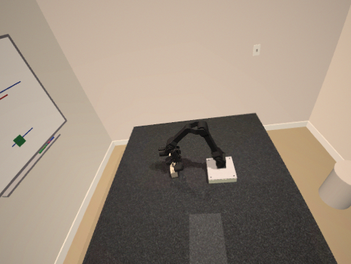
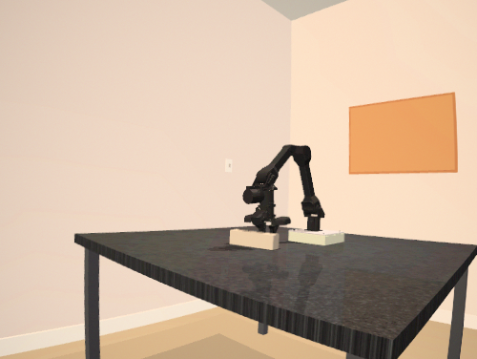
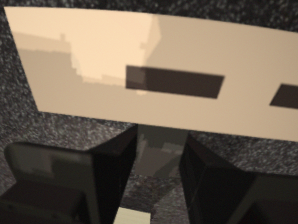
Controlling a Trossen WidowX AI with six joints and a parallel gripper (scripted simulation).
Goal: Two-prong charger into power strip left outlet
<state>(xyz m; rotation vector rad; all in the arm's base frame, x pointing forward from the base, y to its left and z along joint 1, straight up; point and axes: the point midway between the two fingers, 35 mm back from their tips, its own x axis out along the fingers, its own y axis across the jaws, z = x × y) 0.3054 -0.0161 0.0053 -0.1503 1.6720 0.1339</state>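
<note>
Now: the grey charger 2 cm ahead of my gripper tip and 1 cm above it.
</note>
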